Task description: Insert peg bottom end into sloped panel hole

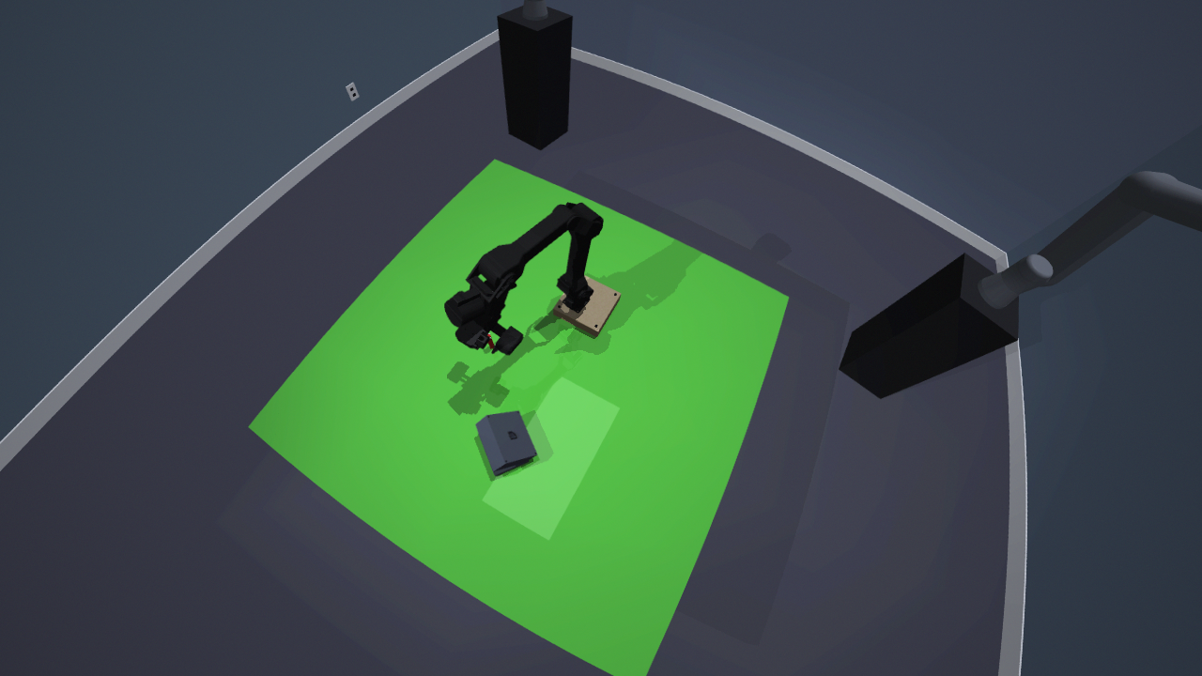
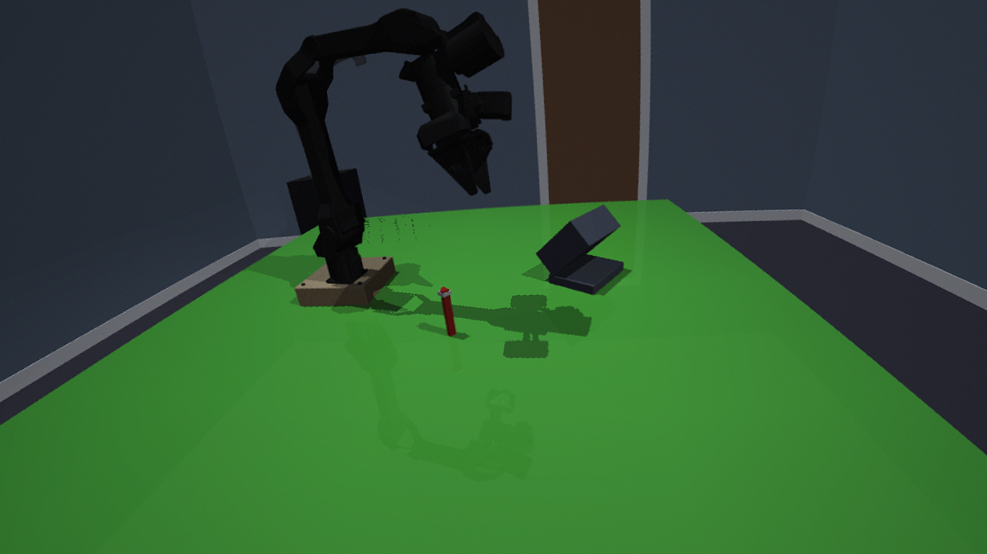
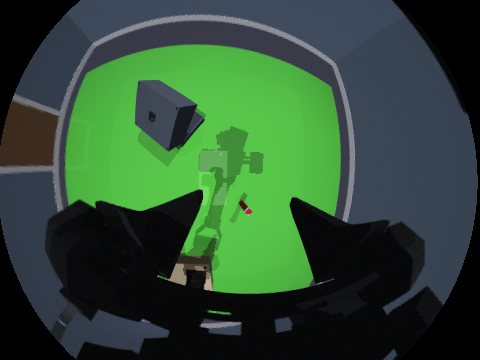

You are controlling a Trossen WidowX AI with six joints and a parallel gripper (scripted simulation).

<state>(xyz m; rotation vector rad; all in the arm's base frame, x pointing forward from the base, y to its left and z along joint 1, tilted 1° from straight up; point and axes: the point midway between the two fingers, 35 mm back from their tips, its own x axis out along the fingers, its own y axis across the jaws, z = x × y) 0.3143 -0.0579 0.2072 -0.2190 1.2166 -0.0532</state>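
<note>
My gripper tip is now 15 cm above the red peg, 6 cm past it and 5 cm to the left of it. Also, from my gripper tip: grey sloped panel (18 cm to the left, 14 cm below, 13 cm ahead).
</note>
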